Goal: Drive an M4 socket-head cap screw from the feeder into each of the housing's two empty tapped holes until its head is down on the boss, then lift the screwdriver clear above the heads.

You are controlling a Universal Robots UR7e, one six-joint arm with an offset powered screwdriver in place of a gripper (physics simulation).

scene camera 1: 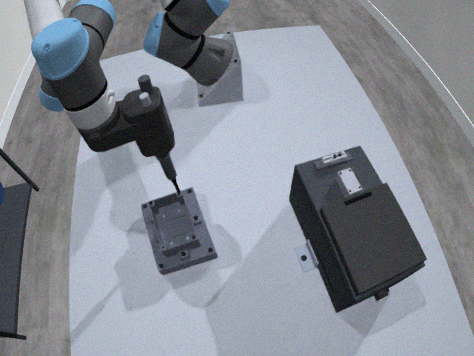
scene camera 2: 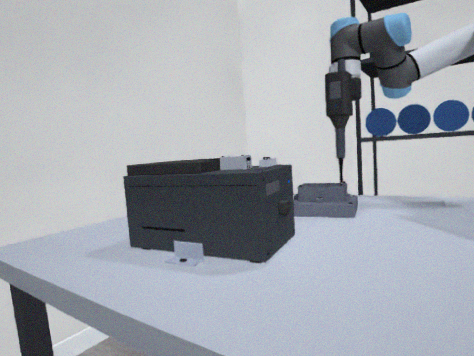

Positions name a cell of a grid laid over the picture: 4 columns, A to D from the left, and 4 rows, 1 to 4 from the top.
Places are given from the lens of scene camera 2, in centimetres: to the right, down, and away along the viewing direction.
grey base plate (scene camera 2: C3): 17, 8, 80
